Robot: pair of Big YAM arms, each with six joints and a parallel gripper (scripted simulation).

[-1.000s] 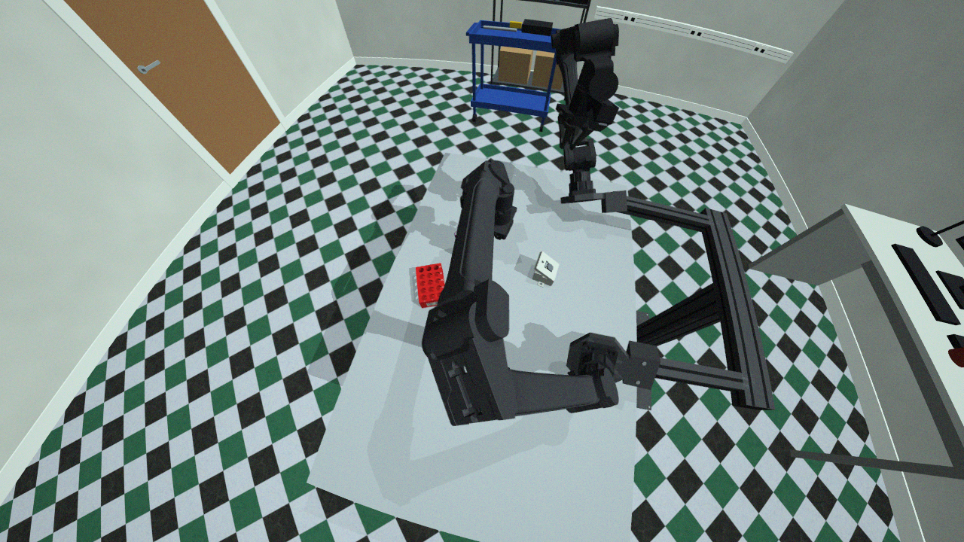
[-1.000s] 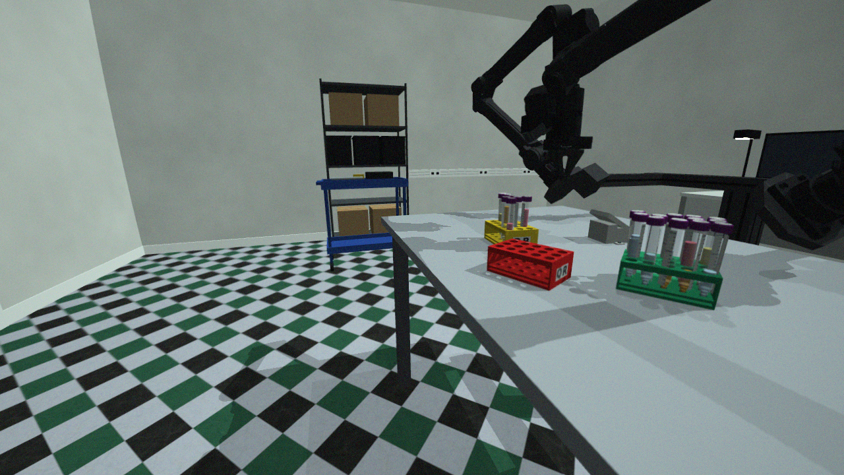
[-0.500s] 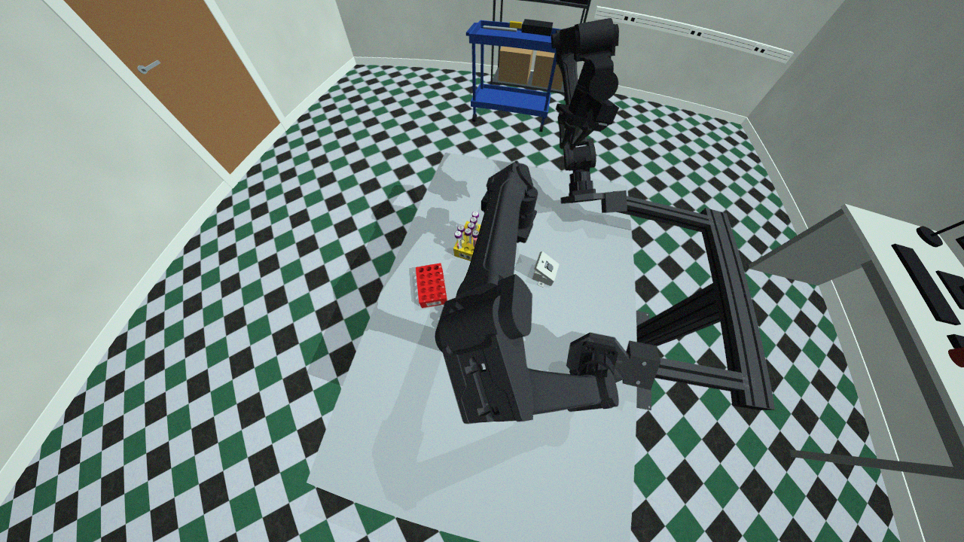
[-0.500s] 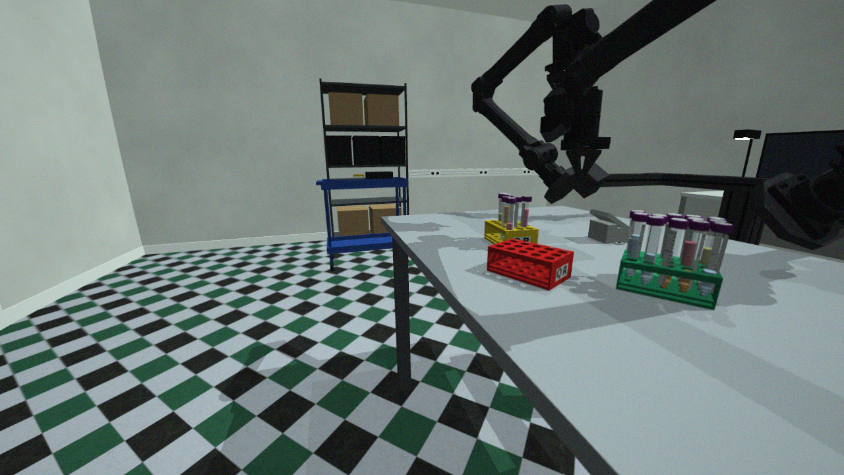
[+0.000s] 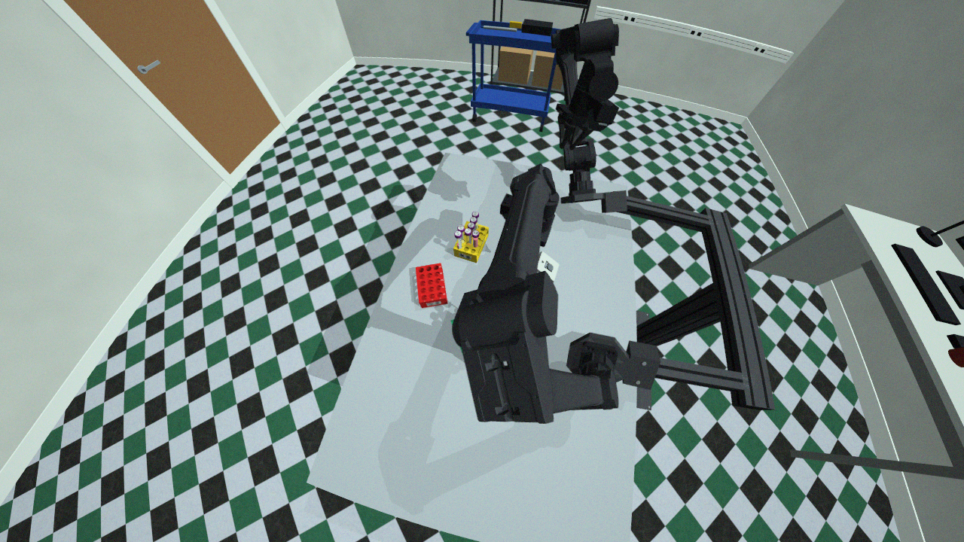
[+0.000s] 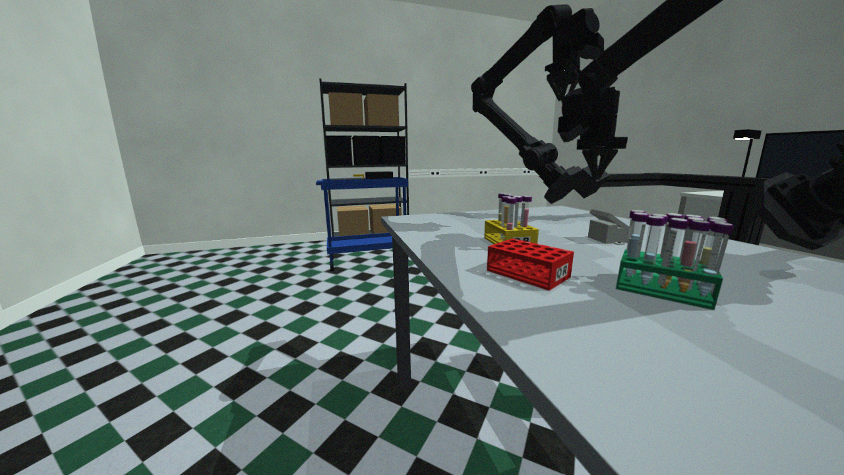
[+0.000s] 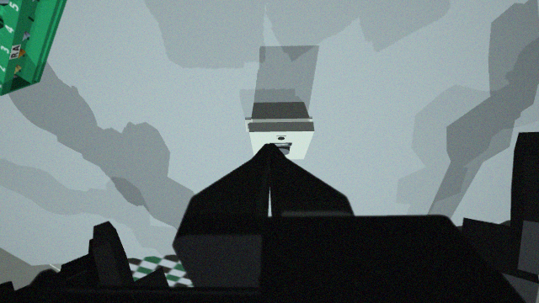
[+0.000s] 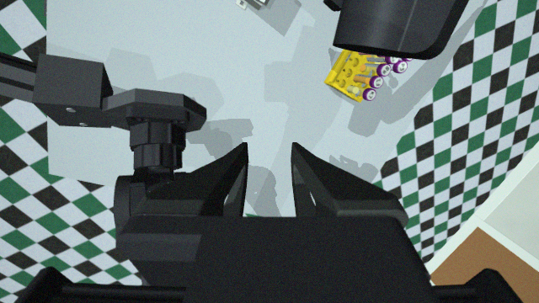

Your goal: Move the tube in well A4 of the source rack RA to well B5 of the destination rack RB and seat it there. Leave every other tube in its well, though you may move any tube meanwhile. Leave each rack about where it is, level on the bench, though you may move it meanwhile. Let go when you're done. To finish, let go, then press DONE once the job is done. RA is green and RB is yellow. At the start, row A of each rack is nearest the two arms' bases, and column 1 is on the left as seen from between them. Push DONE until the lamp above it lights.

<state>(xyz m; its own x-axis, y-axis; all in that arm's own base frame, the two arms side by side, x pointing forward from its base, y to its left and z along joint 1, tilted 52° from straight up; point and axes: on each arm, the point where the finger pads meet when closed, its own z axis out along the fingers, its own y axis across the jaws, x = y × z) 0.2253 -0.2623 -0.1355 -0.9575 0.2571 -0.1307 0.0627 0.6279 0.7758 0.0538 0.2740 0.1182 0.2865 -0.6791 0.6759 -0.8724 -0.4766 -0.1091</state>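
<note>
Now: left hand 70 mm past the grey done button box, 10 mm to the right of it and 130 mm above it. Also, from my left hand: yellow rack RB 200 mm ahead, 80 mm to the right, 150 mm below; red rack 300 mm ahead, 100 mm to the left, 150 mm below.
</note>
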